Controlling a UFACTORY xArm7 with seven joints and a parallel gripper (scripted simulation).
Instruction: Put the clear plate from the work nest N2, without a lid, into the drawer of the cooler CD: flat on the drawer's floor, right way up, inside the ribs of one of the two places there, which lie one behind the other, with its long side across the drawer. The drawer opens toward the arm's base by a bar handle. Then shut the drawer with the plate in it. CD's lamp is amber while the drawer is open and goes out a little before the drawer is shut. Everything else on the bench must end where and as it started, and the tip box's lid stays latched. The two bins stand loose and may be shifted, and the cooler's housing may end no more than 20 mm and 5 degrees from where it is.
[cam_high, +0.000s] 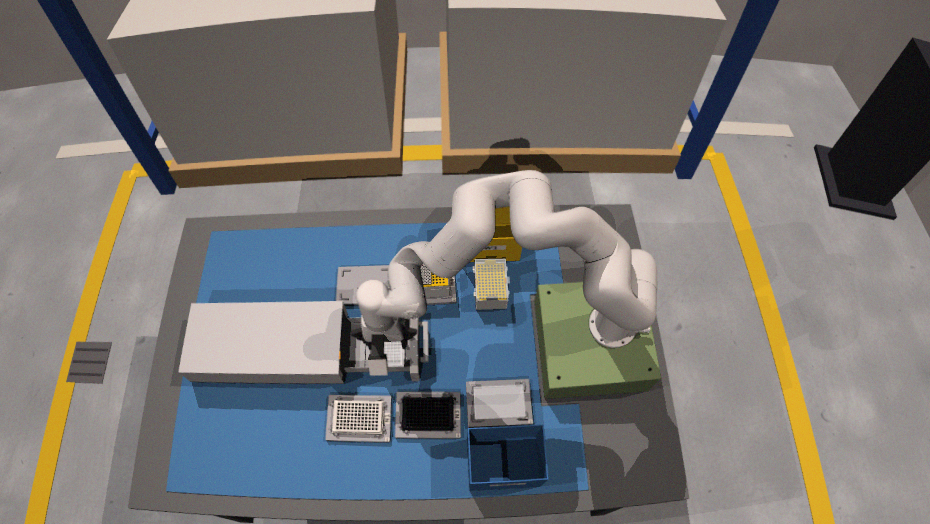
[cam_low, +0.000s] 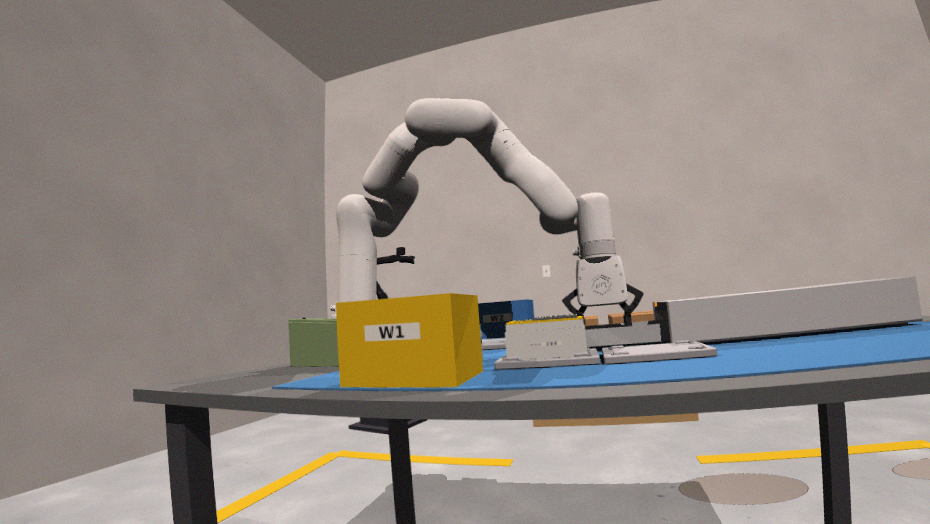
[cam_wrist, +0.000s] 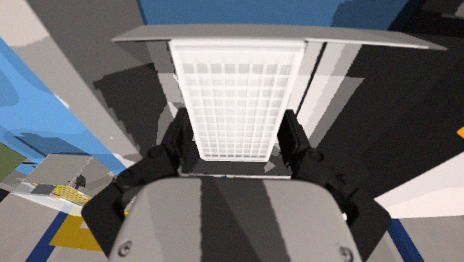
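The drawer is 3 cm ahead of my hand, 1 cm to the left of it and 1 cm below it. The rest, counted from my hand: flat-topped pale plate 31 cm behind, 10 cm to the left, 2 cm below; black plate 16 cm to the left, 14 cm behind, 2 cm below; white plate 21 cm to the left, 3 cm ahead, 2 cm below.
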